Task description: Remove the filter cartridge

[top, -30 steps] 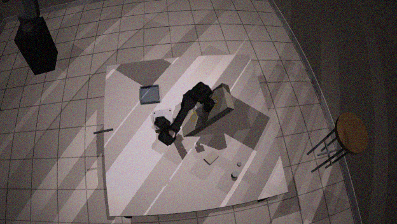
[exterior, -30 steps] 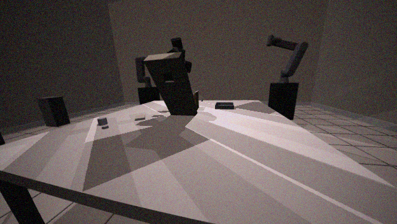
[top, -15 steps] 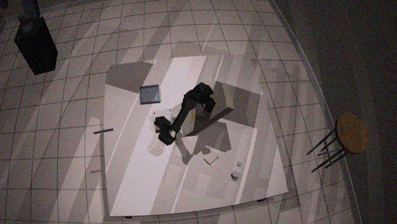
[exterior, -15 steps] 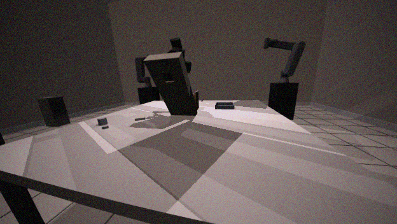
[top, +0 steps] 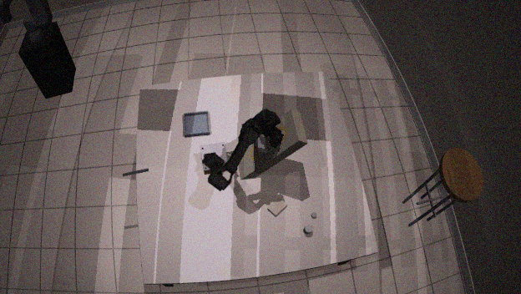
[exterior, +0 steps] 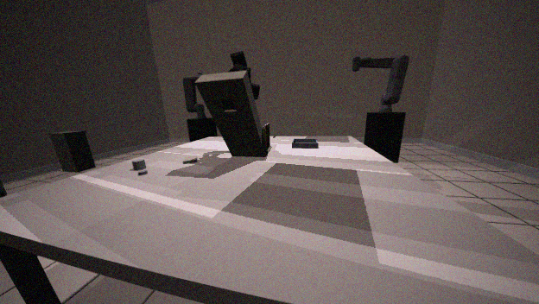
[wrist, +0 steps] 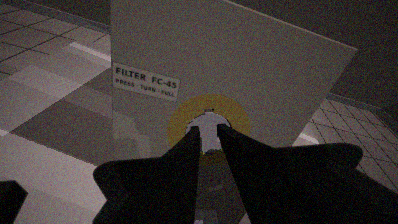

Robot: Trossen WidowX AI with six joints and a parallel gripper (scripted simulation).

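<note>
Right now the round filter cartridge is 1 cm ahead of my gripper tip and 1 cm below it. The rest, counted from my gripper tip: flat tile 6 cm behind, 27 cm to the right, 28 cm below; square tray 40 cm behind, 31 cm to the left, 27 cm below.
</note>
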